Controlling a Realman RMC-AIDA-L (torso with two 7-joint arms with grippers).
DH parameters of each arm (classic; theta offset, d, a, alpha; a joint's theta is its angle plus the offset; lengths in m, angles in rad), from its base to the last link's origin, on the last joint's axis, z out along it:
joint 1: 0 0.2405 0 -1.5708
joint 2: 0 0 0 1.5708
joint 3: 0 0.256 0 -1.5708
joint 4: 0 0 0 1.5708
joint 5: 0 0.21 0 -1.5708
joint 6: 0 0 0 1.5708
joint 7: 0 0.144 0 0
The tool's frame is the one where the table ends.
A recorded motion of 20 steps. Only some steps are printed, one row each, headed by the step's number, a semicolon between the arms.
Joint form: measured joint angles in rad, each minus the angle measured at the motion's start. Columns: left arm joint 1, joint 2, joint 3, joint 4, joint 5, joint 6, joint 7; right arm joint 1, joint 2, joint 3, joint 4, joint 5, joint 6, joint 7.
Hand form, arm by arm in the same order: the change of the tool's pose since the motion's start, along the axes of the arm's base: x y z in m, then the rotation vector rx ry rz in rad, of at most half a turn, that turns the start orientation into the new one. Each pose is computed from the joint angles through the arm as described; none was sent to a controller.
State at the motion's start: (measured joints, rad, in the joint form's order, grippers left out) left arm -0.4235 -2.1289 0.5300 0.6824 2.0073 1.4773 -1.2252; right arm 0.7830 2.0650 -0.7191 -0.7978 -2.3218 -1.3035 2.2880
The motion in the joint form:
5: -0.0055 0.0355 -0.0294 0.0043 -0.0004 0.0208 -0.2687; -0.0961 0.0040 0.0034 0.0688 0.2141 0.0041 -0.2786
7: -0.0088 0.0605 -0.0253 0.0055 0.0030 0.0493 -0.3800; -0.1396 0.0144 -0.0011 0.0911 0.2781 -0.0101 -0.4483
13: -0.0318 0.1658 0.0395 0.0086 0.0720 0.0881 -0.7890; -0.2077 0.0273 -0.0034 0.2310 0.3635 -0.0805 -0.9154
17: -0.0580 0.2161 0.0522 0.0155 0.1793 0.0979 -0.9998; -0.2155 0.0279 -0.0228 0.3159 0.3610 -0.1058 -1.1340
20: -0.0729 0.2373 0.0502 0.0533 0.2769 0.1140 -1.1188; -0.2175 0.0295 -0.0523 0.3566 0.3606 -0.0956 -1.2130
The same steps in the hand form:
5: -0.0055 0.0041 0.0190 -0.0602 -0.1382 0.1975; 0.0203 -0.0195 -0.0067 0.0666 0.1003 0.1318
7: -0.0061 0.0045 0.0281 -0.1084 -0.1858 0.2598; 0.0293 -0.0322 -0.0131 0.0922 0.0982 0.2338
13: -0.0152 0.0104 0.0574 -0.2881 -0.2375 0.5404; 0.0488 -0.0708 -0.0422 0.1045 0.0731 0.5171
17: -0.0237 0.0139 0.0719 -0.3599 -0.2047 0.7258; 0.0536 -0.0892 -0.0609 0.0784 0.0423 0.6701
20: -0.0291 0.0149 0.0838 -0.3795 -0.1494 0.8365; 0.0563 -0.0975 -0.0721 0.0540 0.0224 0.7225

